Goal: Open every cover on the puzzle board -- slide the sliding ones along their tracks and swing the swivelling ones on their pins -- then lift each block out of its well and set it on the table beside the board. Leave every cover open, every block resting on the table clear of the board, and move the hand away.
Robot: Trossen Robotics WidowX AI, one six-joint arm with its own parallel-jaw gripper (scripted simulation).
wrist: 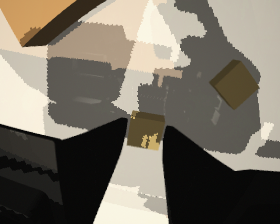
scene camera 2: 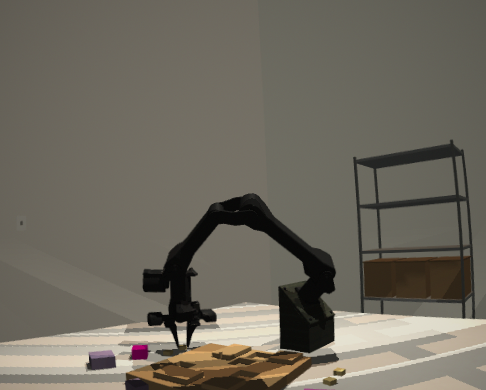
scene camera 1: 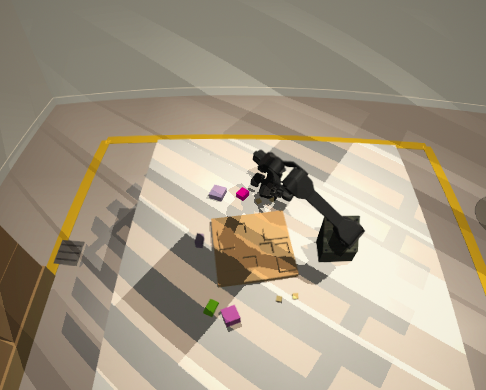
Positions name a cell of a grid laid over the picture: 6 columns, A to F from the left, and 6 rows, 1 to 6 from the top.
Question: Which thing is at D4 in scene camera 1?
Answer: A tan puzzle board.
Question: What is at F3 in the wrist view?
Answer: A small tan block.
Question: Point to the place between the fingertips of the gripper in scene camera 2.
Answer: C6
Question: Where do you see a small tan block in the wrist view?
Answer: D4
